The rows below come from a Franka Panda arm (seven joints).
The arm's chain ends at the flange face. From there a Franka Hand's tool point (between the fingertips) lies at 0.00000 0.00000 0.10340 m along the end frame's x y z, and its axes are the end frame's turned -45 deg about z.
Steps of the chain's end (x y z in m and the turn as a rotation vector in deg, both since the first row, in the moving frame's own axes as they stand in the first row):
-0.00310, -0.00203, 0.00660, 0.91, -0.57, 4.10
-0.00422, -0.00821, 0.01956, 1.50, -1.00, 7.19
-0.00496, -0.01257, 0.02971, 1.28, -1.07, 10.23
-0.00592, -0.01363, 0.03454, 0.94, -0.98, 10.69
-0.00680, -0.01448, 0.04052, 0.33, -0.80, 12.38
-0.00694, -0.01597, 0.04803, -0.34, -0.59, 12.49
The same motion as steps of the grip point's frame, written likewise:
-0.00026, -0.00550, 0.00658, 1.05, 0.24, 4.10
0.00366, -0.01193, 0.01951, 1.77, 0.35, 7.19
0.00591, -0.01535, 0.02967, 1.66, 0.15, 10.23
0.00563, -0.01626, 0.03451, 1.36, -0.03, 10.69
0.00499, -0.01654, 0.04051, 0.80, -0.33, 12.38
0.00524, -0.01665, 0.04802, 0.18, -0.66, 12.49

